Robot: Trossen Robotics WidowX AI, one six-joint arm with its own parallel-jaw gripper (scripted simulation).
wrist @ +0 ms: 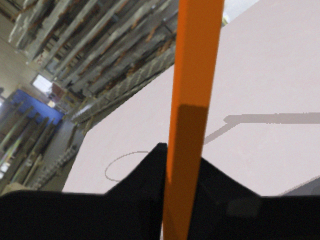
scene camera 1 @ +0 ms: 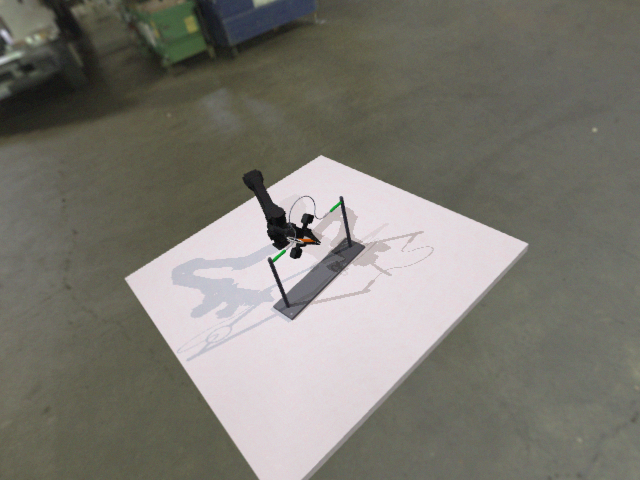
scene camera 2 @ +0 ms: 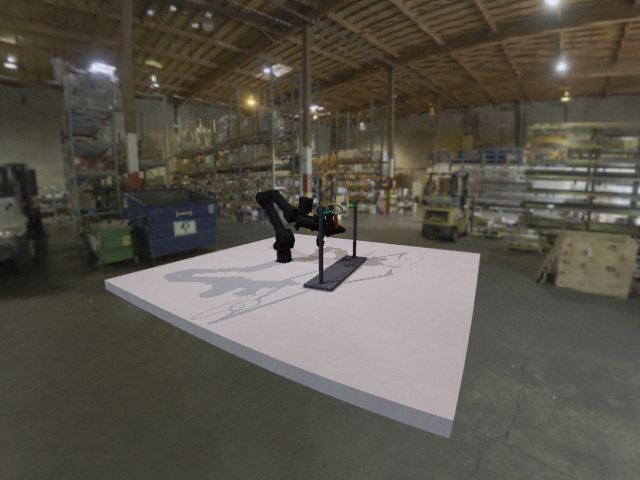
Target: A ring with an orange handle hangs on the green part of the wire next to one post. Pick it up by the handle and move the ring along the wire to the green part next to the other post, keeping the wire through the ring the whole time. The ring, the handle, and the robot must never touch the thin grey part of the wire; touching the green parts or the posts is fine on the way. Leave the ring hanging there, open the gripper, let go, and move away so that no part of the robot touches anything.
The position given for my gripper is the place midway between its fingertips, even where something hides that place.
My gripper [wrist: 170, 151] carries a ring.
